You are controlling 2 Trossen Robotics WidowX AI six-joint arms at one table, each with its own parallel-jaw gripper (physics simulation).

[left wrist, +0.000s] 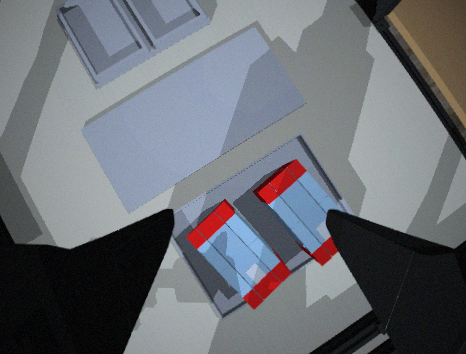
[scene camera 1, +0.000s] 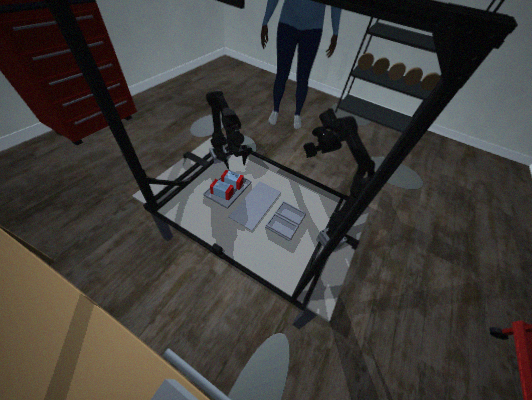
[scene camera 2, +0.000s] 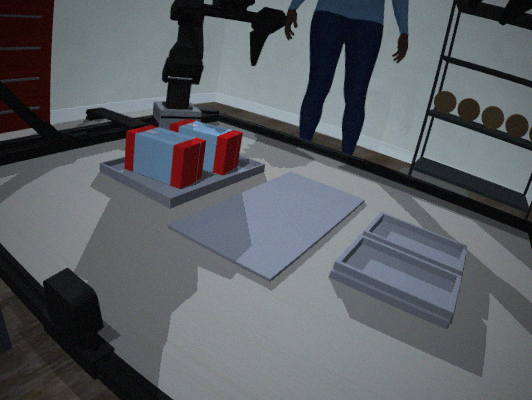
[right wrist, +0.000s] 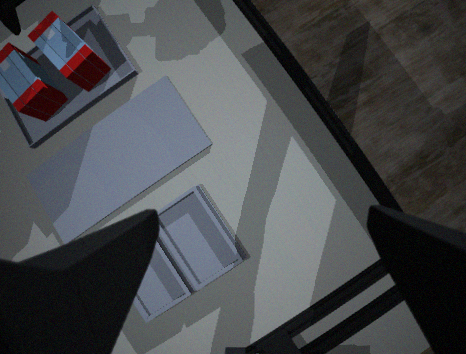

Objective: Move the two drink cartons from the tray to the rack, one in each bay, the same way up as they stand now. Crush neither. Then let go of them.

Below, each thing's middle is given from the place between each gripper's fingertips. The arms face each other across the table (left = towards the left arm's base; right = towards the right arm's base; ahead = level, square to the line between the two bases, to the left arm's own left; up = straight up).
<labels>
Right now the grey tray [scene camera 2: 167, 195] is 200 mm below my left hand, 50 mm to the left of it and 20 mm behind it. Also, from my left hand: flat grey mat [scene camera 2: 263, 230]: 200 mm below, 150 mm to the right, 20 mm ahead.
I see my right gripper 21 cm past the flat grey mat, 16 cm to the right of it and 37 cm above it. The rest, counted from my right hand: grey tray 26 cm behind, 36 cm to the left, 36 cm below.
</labels>
